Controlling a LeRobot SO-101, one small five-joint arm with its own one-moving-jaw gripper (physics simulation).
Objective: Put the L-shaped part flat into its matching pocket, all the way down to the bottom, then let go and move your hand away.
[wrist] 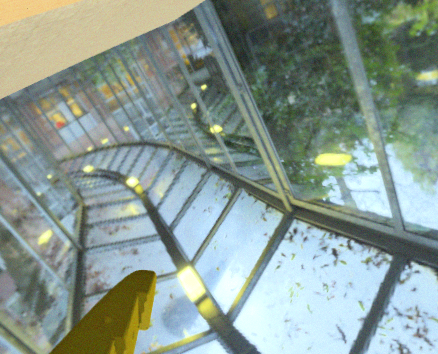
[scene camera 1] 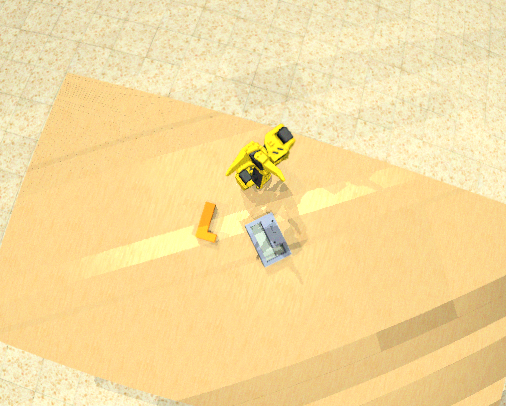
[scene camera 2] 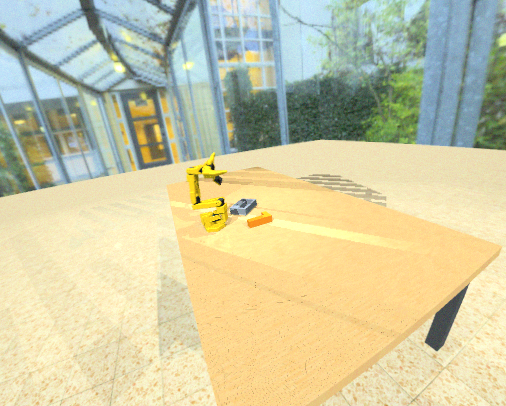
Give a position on a grey pocket block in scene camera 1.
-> At 267, 238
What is the gripper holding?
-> Nothing.
